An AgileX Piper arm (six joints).
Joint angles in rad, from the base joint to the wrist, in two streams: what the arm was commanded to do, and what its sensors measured. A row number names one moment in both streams.
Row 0, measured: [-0.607 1.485 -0.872 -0.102 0.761 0.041]
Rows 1 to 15, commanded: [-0.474 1.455 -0.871 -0.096 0.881 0.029]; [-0.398 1.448 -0.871 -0.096 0.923 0.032]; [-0.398 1.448 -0.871 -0.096 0.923 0.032]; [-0.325 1.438 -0.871 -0.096 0.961 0.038]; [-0.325 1.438 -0.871 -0.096 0.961 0.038]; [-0.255 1.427 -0.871 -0.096 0.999 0.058]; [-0.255 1.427 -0.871 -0.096 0.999 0.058]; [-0.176 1.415 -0.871 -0.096 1.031 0.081]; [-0.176 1.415 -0.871 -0.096 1.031 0.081]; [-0.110 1.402 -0.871 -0.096 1.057 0.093]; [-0.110 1.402 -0.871 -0.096 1.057 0.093]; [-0.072 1.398 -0.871 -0.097 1.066 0.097]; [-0.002 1.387 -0.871 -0.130 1.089 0.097]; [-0.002 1.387 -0.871 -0.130 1.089 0.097]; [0.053 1.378 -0.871 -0.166 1.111 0.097]
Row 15, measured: [-0.015 1.393 -0.872 -0.114 1.072 0.091]
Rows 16 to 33, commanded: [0.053 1.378 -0.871 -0.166 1.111 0.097]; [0.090 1.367 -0.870 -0.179 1.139 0.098]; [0.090 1.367 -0.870 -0.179 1.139 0.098]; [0.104 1.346 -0.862 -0.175 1.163 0.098]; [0.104 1.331 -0.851 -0.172 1.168 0.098]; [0.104 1.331 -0.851 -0.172 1.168 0.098]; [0.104 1.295 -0.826 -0.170 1.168 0.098]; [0.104 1.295 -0.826 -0.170 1.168 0.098]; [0.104 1.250 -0.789 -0.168 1.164 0.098]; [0.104 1.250 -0.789 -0.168 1.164 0.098]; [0.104 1.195 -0.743 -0.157 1.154 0.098]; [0.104 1.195 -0.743 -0.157 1.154 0.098]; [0.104 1.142 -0.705 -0.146 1.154 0.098]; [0.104 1.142 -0.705 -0.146 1.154 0.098]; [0.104 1.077 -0.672 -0.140 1.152 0.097]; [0.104 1.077 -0.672 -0.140 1.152 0.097]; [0.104 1.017 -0.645 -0.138 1.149 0.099]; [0.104 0.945 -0.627 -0.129 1.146 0.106]
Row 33, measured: [0.104 1.027 -0.656 -0.136 1.150 0.095]
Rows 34 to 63, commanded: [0.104 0.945 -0.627 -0.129 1.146 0.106]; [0.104 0.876 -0.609 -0.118 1.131 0.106]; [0.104 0.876 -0.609 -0.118 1.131 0.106]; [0.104 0.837 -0.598 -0.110 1.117 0.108]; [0.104 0.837 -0.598 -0.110 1.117 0.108]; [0.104 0.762 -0.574 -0.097 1.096 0.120]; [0.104 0.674 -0.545 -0.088 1.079 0.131]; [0.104 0.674 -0.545 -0.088 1.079 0.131]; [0.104 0.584 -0.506 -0.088 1.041 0.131]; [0.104 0.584 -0.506 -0.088 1.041 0.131]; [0.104 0.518 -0.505 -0.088 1.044 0.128]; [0.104 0.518 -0.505 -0.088 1.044 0.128]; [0.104 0.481 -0.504 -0.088 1.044 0.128]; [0.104 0.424 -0.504 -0.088 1.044 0.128]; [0.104 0.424 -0.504 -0.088 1.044 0.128]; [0.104 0.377 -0.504 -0.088 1.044 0.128]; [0.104 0.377 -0.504 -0.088 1.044 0.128]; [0.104 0.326 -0.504 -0.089 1.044 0.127]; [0.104 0.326 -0.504 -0.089 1.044 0.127]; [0.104 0.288 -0.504 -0.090 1.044 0.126]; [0.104 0.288 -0.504 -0.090 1.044 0.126]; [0.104 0.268 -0.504 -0.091 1.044 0.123]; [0.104 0.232 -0.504 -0.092 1.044 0.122]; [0.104 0.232 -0.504 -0.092 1.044 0.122]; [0.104 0.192 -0.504 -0.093 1.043 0.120]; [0.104 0.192 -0.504 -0.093 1.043 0.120]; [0.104 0.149 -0.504 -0.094 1.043 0.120]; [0.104 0.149 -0.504 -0.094 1.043 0.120]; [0.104 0.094 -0.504 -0.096 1.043 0.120]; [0.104 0.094 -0.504 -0.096 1.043 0.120]
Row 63, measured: [0.104 0.157 -0.508 -0.086 1.056 0.124]
